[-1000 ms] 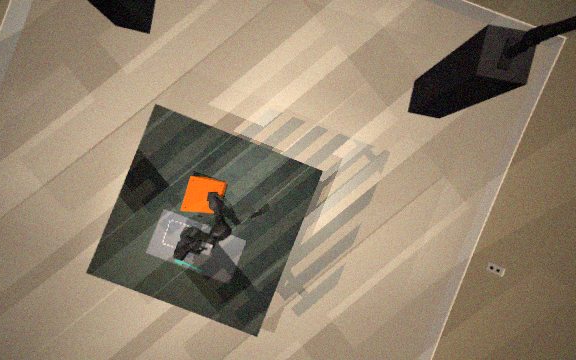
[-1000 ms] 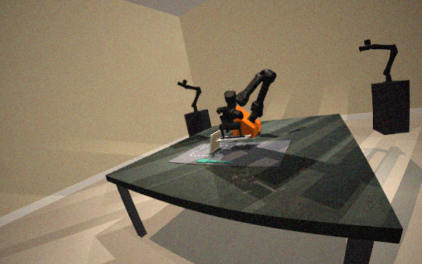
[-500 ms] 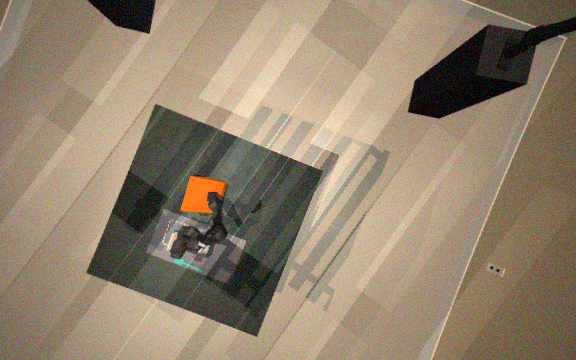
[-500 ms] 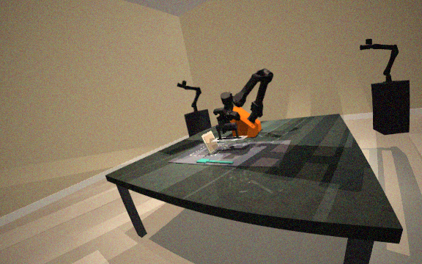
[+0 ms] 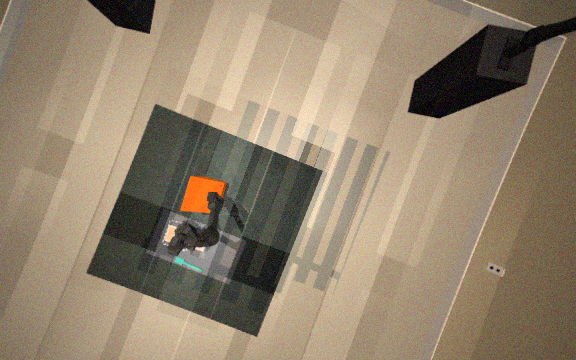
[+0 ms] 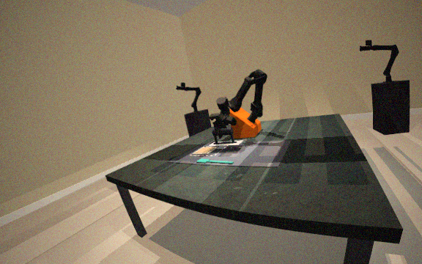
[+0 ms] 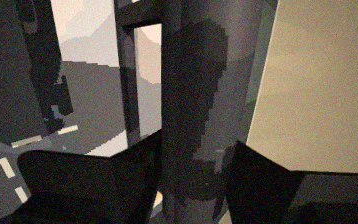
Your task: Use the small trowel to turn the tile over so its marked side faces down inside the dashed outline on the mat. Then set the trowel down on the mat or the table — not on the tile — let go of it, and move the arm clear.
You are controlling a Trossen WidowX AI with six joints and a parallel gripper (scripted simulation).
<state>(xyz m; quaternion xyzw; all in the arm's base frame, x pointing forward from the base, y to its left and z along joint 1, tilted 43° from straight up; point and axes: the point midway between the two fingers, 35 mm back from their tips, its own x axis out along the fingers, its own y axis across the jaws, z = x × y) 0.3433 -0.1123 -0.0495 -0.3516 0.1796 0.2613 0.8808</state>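
Now: gripper tip 160 mm short of the teal trowel and 80 mm above it. Also, from my gripper tip: grey mat: 20 mm ahead, 50 mm to the left, 110 mm below; then tile: 30 mm behind, 120 mm to the right, 80 mm below; then grey trowel: 20 mm behind, 10 mm below.
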